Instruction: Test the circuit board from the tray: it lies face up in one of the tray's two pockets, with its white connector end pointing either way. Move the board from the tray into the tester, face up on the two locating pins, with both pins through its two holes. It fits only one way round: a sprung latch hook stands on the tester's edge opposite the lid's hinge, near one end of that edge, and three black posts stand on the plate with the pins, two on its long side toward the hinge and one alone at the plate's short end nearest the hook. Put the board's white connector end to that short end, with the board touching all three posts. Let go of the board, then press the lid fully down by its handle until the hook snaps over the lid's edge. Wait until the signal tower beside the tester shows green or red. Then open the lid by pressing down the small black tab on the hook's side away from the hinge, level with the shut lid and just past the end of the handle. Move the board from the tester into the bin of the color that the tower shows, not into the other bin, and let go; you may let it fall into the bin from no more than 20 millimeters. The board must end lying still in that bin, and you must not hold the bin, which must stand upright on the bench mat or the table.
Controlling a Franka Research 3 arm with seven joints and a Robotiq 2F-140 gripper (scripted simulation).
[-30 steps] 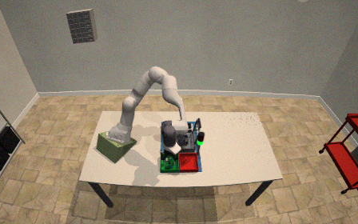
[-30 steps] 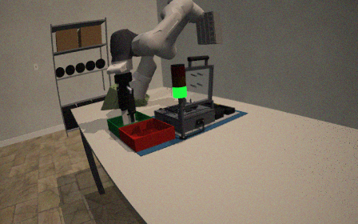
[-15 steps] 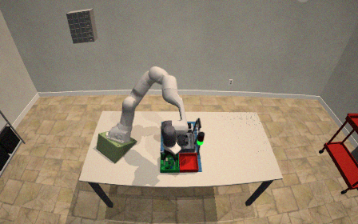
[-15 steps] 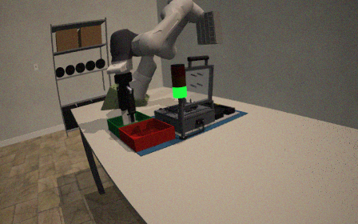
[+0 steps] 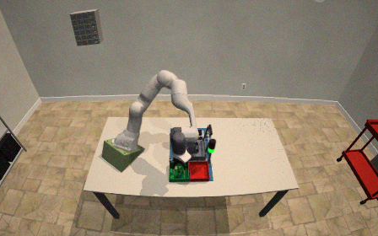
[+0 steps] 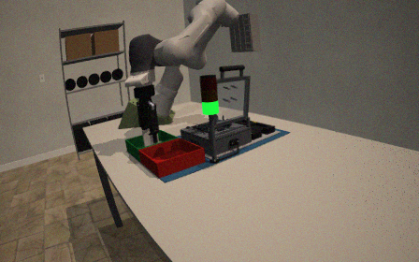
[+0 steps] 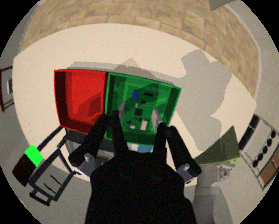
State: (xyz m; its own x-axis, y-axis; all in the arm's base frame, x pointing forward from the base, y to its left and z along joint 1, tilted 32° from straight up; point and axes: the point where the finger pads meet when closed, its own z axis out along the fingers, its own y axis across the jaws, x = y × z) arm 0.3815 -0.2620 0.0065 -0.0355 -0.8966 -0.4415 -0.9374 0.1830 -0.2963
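Now: the green bin 2 cm below my hand. Also, from my hand: plate (20 cm to the left, 12 cm ahead, 4 cm above); then red bin (15 cm ahead, 2 cm below, 1 cm to the right); then green circuit board (2 cm below).
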